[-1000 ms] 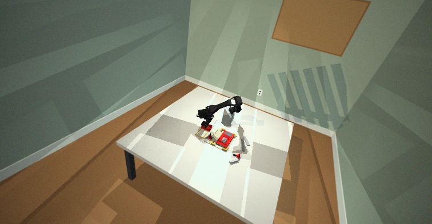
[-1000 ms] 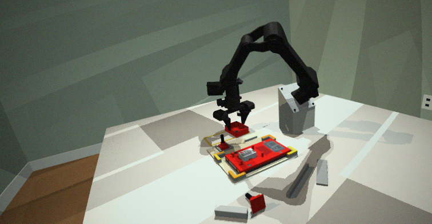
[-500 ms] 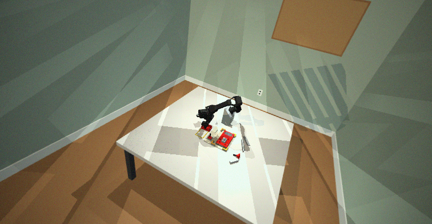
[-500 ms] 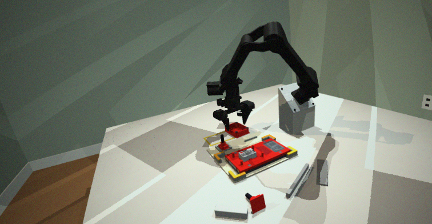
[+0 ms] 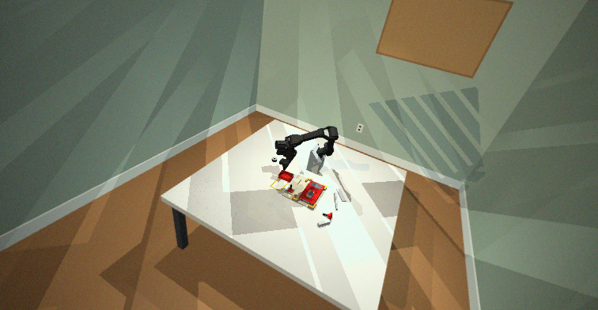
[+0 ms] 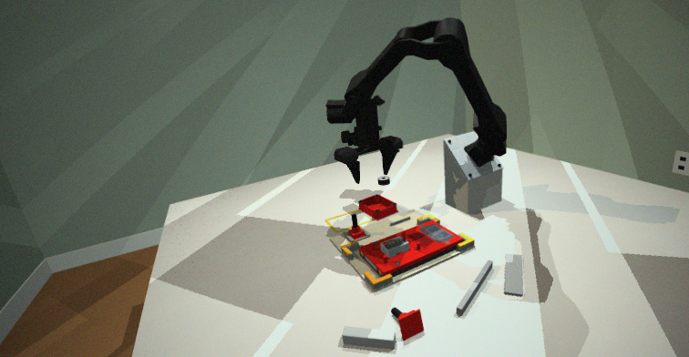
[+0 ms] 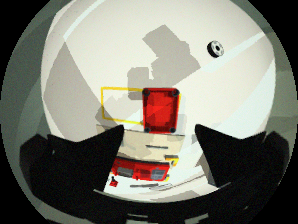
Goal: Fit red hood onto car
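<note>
The red hood lies 9 cm below my gripper tip and 1 cm to the left of it. The rest, counted from my gripper tip: grey bar: 37 cm to the left, 27 cm ahead, 9 cm below; then grey engine block: 23 cm to the left, 10 cm ahead, 7 cm below.
</note>
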